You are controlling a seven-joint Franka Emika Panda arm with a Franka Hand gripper.
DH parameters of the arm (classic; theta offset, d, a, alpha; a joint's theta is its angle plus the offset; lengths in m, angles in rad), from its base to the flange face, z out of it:
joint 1: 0 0.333 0 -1.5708
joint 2: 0 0 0 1.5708
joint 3: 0 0.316 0.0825 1.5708
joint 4: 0 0 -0.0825 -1.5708
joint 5: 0 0.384 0 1.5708
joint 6: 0 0 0.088 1.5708
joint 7: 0 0.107 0 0
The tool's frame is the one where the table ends.
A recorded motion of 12 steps. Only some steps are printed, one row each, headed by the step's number.
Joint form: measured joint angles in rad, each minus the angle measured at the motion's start. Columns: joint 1, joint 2, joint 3, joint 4, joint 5, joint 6, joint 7.
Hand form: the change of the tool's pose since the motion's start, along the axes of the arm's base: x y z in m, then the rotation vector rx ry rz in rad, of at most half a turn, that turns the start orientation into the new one. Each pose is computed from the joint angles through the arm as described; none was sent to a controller.
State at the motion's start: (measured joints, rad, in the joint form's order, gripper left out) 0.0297 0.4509 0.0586 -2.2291 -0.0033 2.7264 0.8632
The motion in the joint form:
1: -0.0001 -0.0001 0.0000 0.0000 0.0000 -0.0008 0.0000
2: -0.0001 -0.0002 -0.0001 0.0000 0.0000 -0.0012 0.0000
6: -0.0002 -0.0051 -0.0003 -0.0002 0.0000 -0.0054 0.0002
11: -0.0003 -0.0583 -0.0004 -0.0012 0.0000 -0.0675 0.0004
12: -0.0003 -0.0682 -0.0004 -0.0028 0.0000 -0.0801 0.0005
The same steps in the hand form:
1: -0.0001 -0.0001 0.0000 -0.0001 0.0007 -0.0001
2: -0.0001 -0.0001 0.0000 -0.0001 0.0010 -0.0002
6: 0.0002 -0.0003 0.0022 -0.0004 0.0005 -0.0005
11: 0.0012 -0.0006 0.0254 -0.0043 0.0102 0.0005
12: 0.0006 -0.0007 0.0291 -0.0052 0.0144 0.0007

